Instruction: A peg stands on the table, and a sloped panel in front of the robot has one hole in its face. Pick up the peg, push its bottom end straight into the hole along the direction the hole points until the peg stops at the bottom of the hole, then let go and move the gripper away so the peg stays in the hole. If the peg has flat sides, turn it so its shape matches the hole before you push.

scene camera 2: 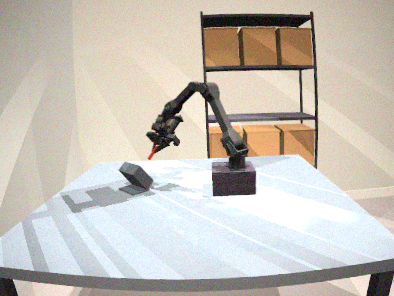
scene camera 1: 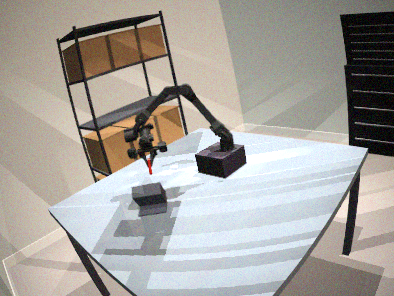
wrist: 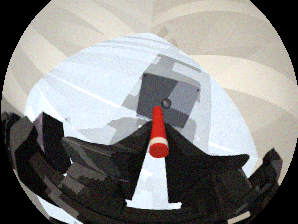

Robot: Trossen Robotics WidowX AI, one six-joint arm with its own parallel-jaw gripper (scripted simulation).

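A red peg [wrist: 158,147] is held by my gripper [wrist: 157,125]; a panel [wrist: 154,88] is visible as well.
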